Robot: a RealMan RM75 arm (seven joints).
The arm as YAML. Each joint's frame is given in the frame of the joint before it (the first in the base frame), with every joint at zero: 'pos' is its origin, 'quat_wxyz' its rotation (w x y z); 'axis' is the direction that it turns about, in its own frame. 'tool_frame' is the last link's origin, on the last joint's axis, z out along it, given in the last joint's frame.
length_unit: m
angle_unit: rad
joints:
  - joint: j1
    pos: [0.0, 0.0, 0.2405]
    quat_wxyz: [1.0, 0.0, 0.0, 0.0]
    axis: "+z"
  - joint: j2
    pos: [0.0, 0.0, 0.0]
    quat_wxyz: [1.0, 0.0, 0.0, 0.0]
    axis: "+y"
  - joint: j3
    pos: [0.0, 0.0, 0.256]
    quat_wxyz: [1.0, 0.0, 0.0, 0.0]
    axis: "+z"
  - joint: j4
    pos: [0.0, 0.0, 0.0]
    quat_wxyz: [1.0, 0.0, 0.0, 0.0]
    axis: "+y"
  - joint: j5
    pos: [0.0, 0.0, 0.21]
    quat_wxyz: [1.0, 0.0, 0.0, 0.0]
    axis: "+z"
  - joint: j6
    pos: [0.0, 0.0, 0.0]
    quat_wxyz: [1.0, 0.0, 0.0, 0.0]
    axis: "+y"
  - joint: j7
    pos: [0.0, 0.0, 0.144]
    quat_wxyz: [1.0, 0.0, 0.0, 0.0]
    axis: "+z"
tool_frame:
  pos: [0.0, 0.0, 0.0]
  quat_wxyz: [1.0, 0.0, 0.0, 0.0]
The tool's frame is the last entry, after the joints.
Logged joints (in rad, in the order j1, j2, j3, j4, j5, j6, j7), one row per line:
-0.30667 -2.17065 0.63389 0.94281 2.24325 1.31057 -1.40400
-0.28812 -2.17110 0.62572 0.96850 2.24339 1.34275 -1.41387
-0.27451 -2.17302 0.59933 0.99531 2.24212 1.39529 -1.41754
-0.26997 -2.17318 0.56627 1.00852 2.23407 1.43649 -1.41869
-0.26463 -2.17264 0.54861 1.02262 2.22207 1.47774 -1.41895
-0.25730 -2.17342 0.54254 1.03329 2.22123 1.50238 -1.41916
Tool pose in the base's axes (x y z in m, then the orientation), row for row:
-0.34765 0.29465 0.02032 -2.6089 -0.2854 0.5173
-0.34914 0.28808 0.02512 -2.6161 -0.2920 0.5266
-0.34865 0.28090 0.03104 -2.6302 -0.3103 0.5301
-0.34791 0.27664 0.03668 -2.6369 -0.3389 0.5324
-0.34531 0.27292 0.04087 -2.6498 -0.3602 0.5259
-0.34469 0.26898 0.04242 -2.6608 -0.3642 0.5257
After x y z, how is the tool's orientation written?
As angles about the fixed x, y, z axes (roll, pitch, yaw), in radians.
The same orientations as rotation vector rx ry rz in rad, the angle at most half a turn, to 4 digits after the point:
-2.4410 -0.7493 -0.1763
-2.4413 -0.7627 -0.1839
-2.4456 -0.7724 -0.2113
-2.4388 -0.7820 -0.2488
-2.4446 -0.7793 -0.2834
-2.4533 -0.7803 -0.2935

